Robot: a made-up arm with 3 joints.
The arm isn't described. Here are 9 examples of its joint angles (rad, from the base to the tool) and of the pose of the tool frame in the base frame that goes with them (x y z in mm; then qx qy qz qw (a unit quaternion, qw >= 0)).
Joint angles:
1: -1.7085 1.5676 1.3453
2: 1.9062 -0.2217 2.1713
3: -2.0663 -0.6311 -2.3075
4: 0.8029 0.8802 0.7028
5: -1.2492 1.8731 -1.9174
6: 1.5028 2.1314 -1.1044
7: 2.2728 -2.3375 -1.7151
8: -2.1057 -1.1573 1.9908
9: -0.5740 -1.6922 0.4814
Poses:
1: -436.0 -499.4 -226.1 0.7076 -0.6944 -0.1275 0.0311
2: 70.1 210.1 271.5 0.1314 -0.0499 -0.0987 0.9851
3: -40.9 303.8 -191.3 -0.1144 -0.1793 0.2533 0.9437
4: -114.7 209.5 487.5 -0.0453 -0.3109 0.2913 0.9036
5: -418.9 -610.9 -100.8 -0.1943 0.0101 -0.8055 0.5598
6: -497.9 499.2 346.6 -0.4667 -0.8578 0.1732 0.1278
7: -699.4 108.8 375.4 0.3568 -0.8847 0.2533 0.1607
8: -96.4 323.7 -63.9 -0.7436 -0.5460 -0.0314 0.3847
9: -399.4 19.8 -289.7 0.3338 0.7479 0.0347 0.5727
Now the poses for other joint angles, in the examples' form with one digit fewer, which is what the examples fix.
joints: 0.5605 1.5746 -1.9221
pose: -295 -1 678 -0.668 -0.551 -0.446 0.228
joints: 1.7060 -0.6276 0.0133
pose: -43 -131 244 -0.712 0.201 -0.234 0.630
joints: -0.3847 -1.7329 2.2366
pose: -325 -149 -344 0.626 0.458 -0.609 0.167
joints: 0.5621 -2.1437 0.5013
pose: -573 -267 -62 -0.015 0.757 -0.445 0.478
